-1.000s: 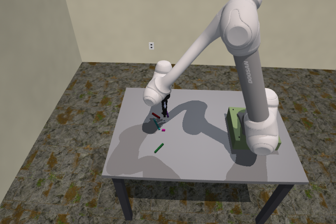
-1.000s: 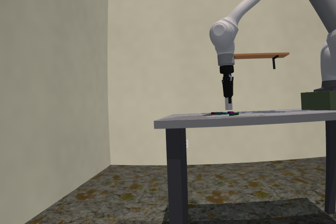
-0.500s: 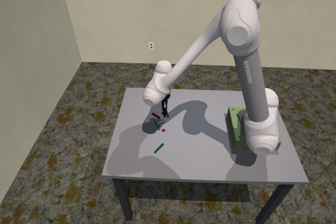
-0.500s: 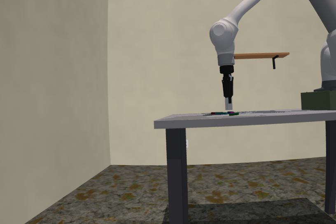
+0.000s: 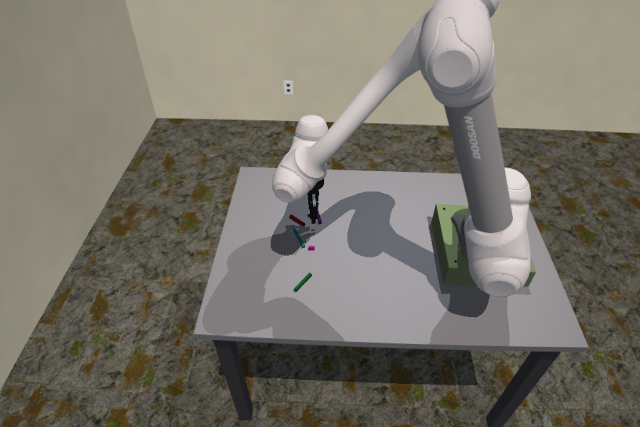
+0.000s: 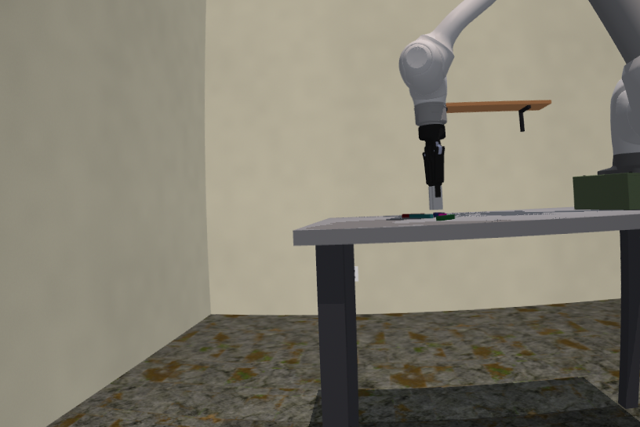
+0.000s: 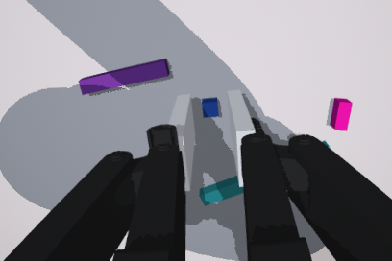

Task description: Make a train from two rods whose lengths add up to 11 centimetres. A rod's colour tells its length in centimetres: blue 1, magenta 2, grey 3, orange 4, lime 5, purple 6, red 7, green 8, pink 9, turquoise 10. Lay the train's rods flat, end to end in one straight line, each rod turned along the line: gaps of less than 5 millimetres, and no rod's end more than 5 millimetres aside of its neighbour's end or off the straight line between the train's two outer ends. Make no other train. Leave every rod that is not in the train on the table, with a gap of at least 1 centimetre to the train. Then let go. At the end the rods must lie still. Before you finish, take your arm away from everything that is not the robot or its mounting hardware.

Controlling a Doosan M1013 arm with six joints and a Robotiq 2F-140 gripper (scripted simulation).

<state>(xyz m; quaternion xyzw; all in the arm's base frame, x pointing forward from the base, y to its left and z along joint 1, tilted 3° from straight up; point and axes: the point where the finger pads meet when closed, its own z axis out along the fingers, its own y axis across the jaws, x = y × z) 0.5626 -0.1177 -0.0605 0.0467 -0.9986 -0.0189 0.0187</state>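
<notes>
The blue rod is 5 cm below my hand. From my hand the other things lie so: turquoise rod (5 cm below, 5 cm ahead, 4 cm to the left); then purple rod (6 cm to the right, 5 cm below, 2 cm behind); then red rod (6 cm ahead, 5 cm below, 4 cm to the right).
</notes>
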